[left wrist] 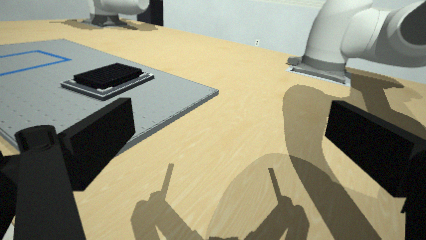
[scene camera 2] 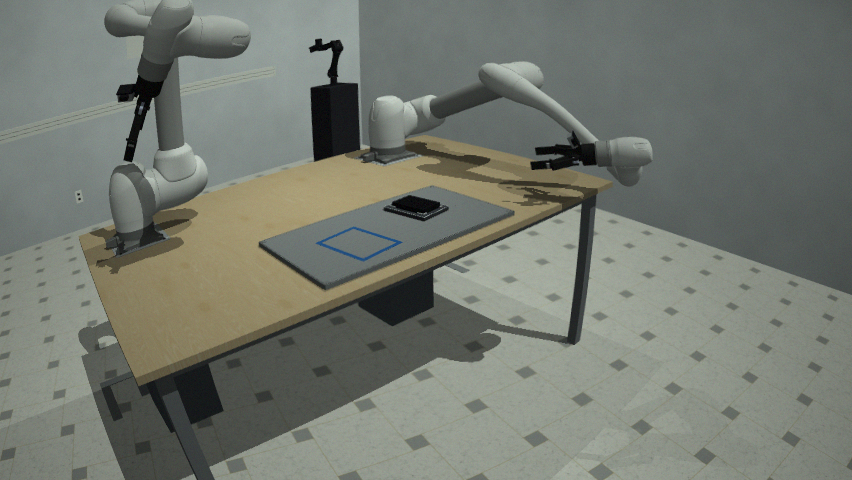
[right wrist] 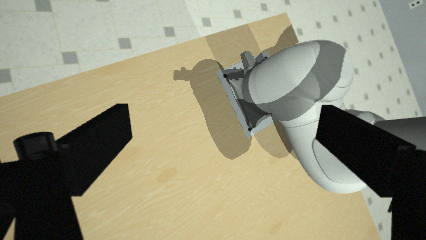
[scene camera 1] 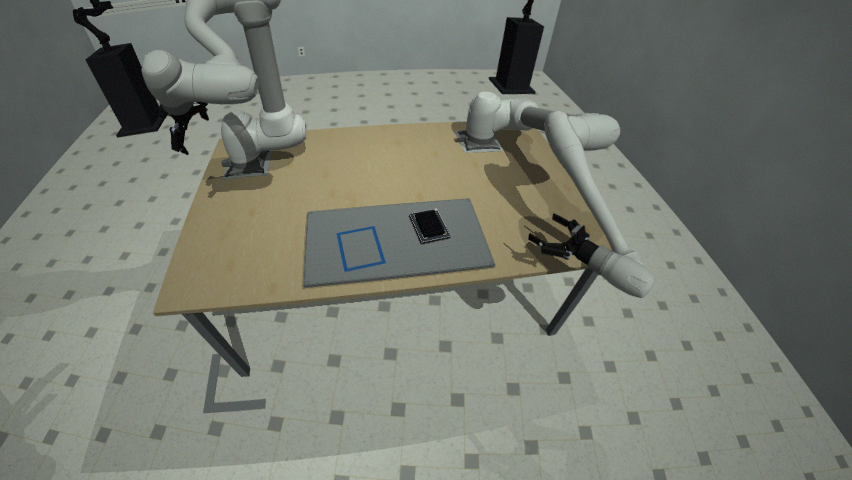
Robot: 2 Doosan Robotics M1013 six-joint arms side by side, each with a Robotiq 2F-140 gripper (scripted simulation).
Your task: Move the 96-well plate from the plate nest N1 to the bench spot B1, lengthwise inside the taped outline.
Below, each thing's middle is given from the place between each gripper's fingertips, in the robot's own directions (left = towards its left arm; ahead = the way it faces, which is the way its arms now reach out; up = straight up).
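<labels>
Looking at the black 96-well plate (left wrist: 115, 74), I find it 380 mm to the right of my left hand (scene camera 2: 533, 158), 200 mm behind it and 110 mm below it.
That same black 96-well plate is 83 cm to the left of my right hand (scene camera 2: 133, 143), 24 cm ahead of it and 37 cm below it.
</labels>
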